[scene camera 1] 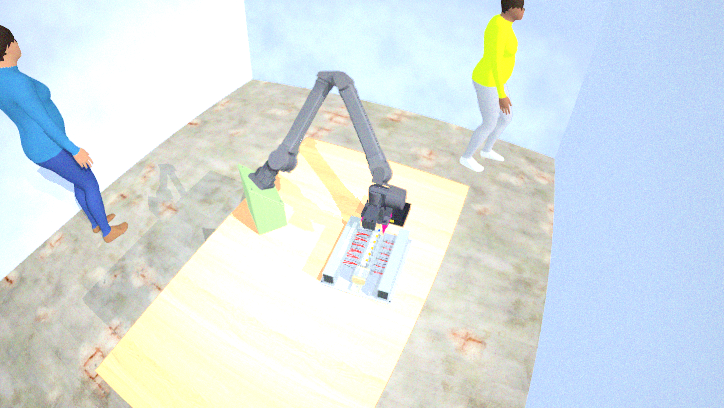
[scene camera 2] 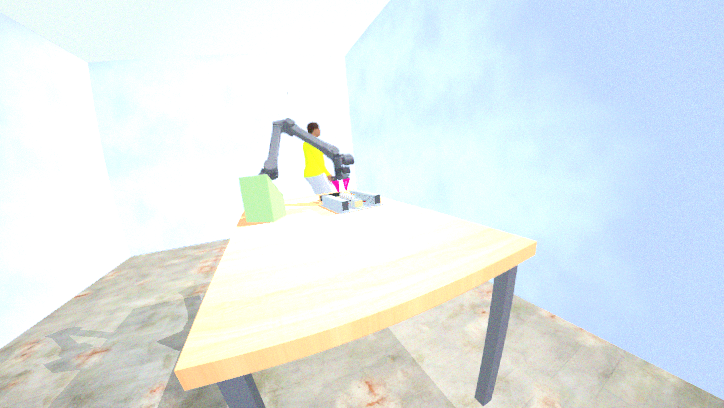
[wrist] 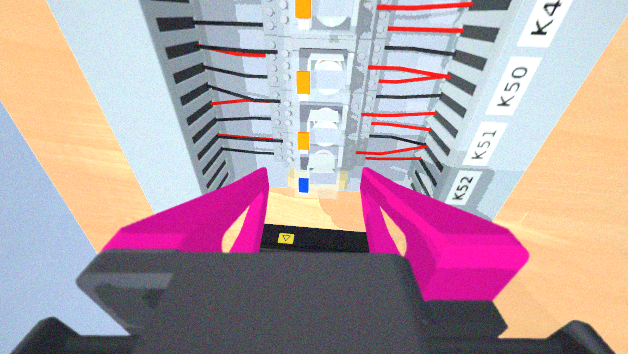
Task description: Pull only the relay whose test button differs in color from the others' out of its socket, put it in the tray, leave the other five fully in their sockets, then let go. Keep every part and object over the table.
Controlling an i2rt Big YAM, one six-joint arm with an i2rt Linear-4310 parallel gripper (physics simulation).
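Places are measured from the arm's base along level axes (x ahead, y left, z up), in centimetres.
Pixels of known places: gripper, fingertip midpoint: (scene camera 1: 376, 230) (scene camera 2: 342, 191) (wrist: 314, 177); arm's base at its link origin: (scene camera 1: 260, 182) (scene camera 2: 259, 187).
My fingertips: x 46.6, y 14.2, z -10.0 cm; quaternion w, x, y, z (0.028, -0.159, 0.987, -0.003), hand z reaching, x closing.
Observation:
For each thing: its top centre in the pictures, then the offset to it from my fingertips. Level surfaces: height alone.
- relay with the blue test button, top centre: (wrist: 316, 186) dx -0.5, dy +1.2, dz -0.8 cm
- nearer K51 relay at its top centre: (wrist: 318, 142) dx +0.4, dy -1.7, dz -0.8 cm
- K50 relay at its top centre: (wrist: 320, 83) dx +1.3, dy -4.6, dz -0.8 cm
- more relay at its top centre: (wrist: 323, 3) dx +2.2, dy -7.5, dz -0.8 cm
- black tray at its top centre: (wrist: 310, 284) (scene camera 1: 389, 207) dx -5.0, dy +17.2, dz -4.2 cm
- cream end block at its top centre: (scene camera 1: 360, 272) (scene camera 2: 356, 199) dx +5.2, dy -17.3, dz -3.0 cm
- wooden table at its surface level: dz -7.7 cm
The relay with the blue test button (wrist: 303, 185) sits in its socket at the K52 end of the row in the wrist view, its body (wrist: 324, 167) clear plastic. The nearer K51 relay (wrist: 326, 125), the K50 relay (wrist: 329, 75) and one more relay (wrist: 334, 10) have orange buttons and sit in sockets; the rest of the row is too small to judge. My gripper (wrist: 314, 177) (scene camera 1: 376, 228) (scene camera 2: 342, 190) is partly open and empty, its magenta fingertips on either side of the blue-button relay in the wrist view. The black tray (wrist: 320, 240) (scene camera 1: 403, 215) lies beyond the row's end, partly hidden by the gripper.
Grey wire ducts (scene camera 1: 336, 253) (scene camera 1: 396, 266) flank the sockets, with red and black wires between. A cream end block (scene camera 1: 358, 276) (scene camera 2: 358, 203) stands at the row's other end. The arm's green base (scene camera 1: 268, 210) (scene camera 2: 260, 198) stands on the wooden table (scene camera 1: 243, 324) (scene camera 2: 354, 288).

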